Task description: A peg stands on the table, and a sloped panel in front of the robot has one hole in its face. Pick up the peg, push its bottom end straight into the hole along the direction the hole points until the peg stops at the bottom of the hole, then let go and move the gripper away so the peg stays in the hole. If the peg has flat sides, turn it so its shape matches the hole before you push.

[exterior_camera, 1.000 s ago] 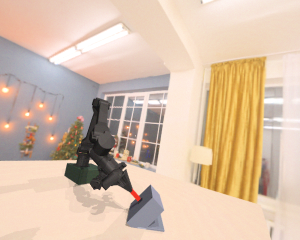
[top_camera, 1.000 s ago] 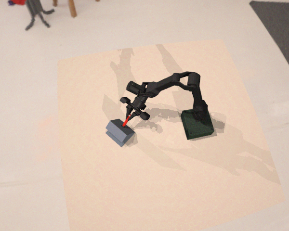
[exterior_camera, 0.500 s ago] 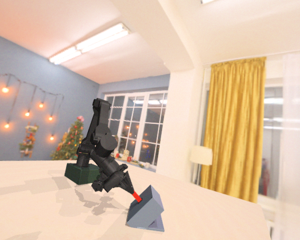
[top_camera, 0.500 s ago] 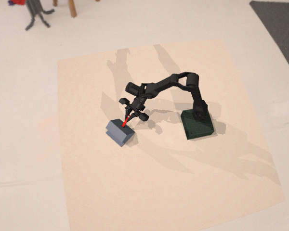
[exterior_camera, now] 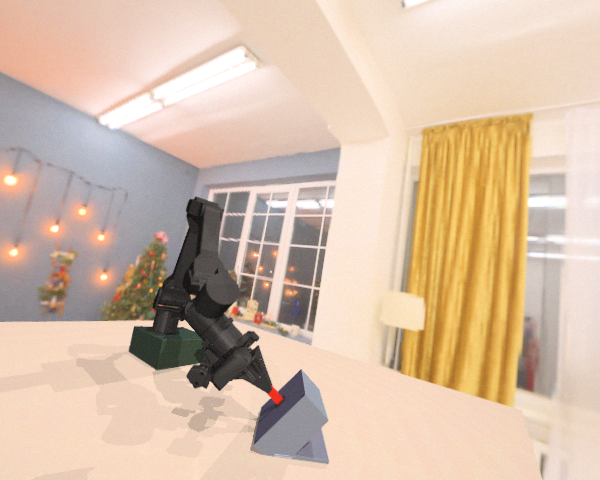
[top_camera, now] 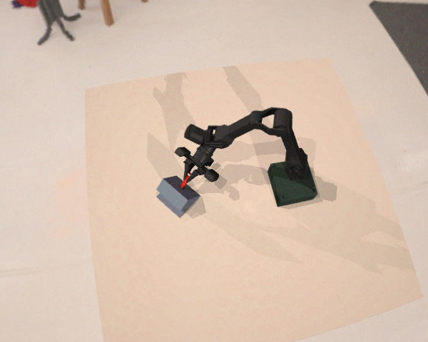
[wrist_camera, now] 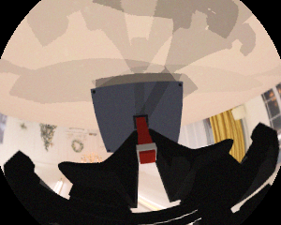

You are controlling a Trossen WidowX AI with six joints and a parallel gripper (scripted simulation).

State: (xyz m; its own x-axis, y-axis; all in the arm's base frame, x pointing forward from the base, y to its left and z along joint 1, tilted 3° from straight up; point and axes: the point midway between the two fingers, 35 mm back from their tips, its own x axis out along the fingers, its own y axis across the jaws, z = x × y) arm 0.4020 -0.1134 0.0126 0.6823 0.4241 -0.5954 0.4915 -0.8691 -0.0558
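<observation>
Right now my gripper tip is 40 mm short of the grey-blue sloped panel, 20 mm to the right of it and 30 mm above it. Round my gripper tip: thin red peg 10 mm behind, 10 mm to the right, 10 mm above.
</observation>
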